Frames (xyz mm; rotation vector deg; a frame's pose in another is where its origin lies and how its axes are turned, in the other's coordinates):
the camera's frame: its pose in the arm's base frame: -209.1 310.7 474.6 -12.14 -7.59 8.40
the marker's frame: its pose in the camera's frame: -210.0 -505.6 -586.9 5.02 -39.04 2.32
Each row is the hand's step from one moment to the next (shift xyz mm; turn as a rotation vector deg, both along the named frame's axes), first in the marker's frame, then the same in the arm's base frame.
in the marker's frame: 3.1 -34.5 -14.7 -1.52 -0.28 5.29
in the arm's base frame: 19.7 -32.0 -2.6 -4.74 -0.85 2.67
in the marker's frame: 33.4 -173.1 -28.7 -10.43 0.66 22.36
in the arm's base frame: 78.3 -157.5 31.0 -23.10 -2.86 8.21
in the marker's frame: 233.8 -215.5 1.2 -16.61 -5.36 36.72
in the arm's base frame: 199.4 -148.1 198.6 -36.27 -10.78 14.87
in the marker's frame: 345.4 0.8 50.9 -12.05 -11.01 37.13
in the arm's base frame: 194.1 87.7 276.6 -32.36 -15.08 19.24
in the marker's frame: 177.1 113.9 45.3 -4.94 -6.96 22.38
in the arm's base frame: 62.5 153.9 137.1 -17.89 -8.80 13.27
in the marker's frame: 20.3 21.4 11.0 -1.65 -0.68 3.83
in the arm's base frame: 1.3 25.5 18.4 -3.70 -1.22 1.63
